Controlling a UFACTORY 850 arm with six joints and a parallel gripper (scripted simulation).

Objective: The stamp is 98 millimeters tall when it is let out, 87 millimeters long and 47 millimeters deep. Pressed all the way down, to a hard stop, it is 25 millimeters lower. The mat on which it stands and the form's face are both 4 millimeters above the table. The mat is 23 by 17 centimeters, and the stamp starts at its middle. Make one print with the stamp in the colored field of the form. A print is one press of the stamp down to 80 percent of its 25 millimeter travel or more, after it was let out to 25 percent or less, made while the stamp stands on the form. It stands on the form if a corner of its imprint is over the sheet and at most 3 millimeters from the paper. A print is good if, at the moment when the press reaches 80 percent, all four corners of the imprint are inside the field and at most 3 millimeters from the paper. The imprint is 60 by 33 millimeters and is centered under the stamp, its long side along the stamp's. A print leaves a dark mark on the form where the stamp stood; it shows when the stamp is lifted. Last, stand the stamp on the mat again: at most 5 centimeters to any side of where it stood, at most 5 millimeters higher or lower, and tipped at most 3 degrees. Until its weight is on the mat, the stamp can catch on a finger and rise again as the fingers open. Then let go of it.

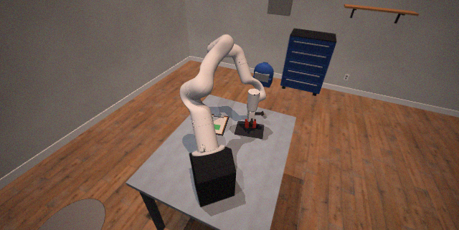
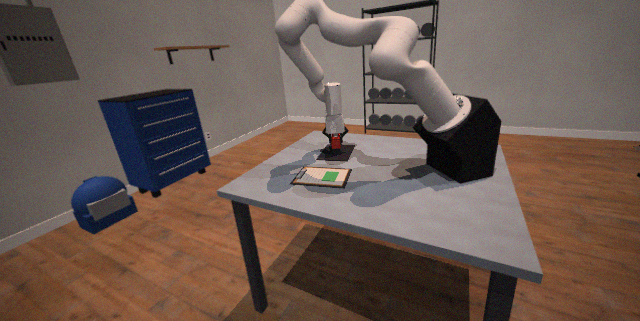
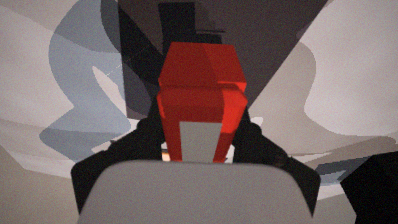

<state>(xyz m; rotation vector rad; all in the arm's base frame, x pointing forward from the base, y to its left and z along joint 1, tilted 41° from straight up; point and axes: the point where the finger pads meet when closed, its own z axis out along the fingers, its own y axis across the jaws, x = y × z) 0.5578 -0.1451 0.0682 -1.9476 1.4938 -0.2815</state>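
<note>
Right now my hand is 7 cm above the mat. Round my hand: clipboard 2 cm behind, 29 cm to the left, 6 cm below; then stamp base 5 cm below; then red stamp 2 cm below.
</note>
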